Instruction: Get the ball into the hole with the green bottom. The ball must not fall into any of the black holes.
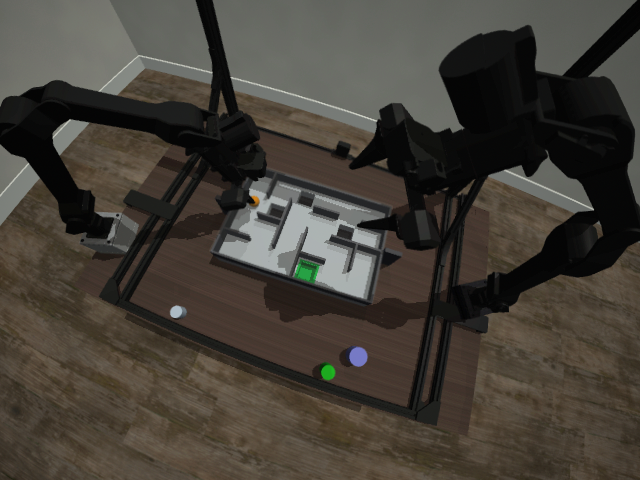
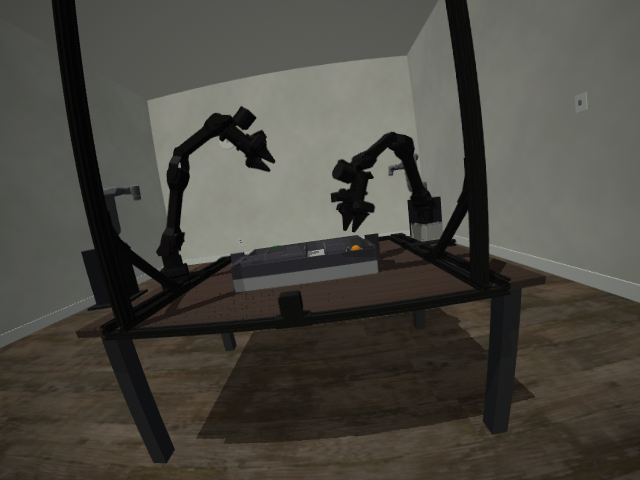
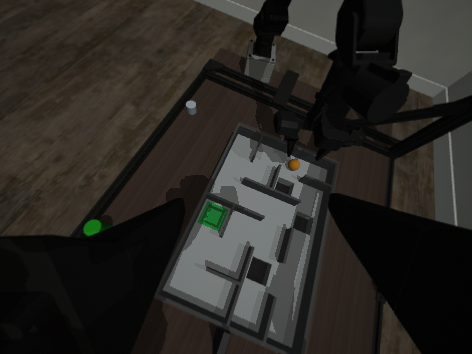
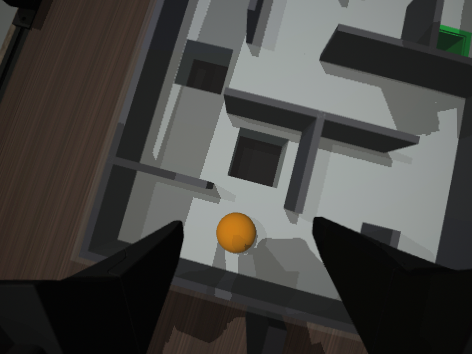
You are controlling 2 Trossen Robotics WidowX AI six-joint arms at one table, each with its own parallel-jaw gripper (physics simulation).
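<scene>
An orange ball [image 1: 254,200] [image 2: 355,248] [image 3: 294,164] [image 4: 236,233] rests on the floor of the grey maze box [image 1: 248,264] [image 2: 310,277] [image 4: 280,295], near its end wall on the right arm's side. The green-bottomed hole [image 1: 306,271] [image 3: 213,216] [image 4: 453,41] lies at a long wall. A black hole [image 1: 276,209] [image 3: 285,186] [image 4: 257,159] is close to the ball. My right gripper [image 1: 254,190] [image 2: 350,230] [image 3: 302,157] [image 4: 247,226] is open and empty above the ball. My left gripper [image 1: 355,196] [image 2: 271,165] [image 3: 255,202] is open and empty, high above the box's other end.
Two more black holes [image 1: 306,198] [image 1: 345,231] lie farther along the maze among its inner walls. A handle [image 1: 391,255] [image 4: 267,330] sticks out at each end. A white cylinder [image 1: 177,312], a green one [image 1: 327,372] and a purple one [image 1: 357,356] stand near the table edge.
</scene>
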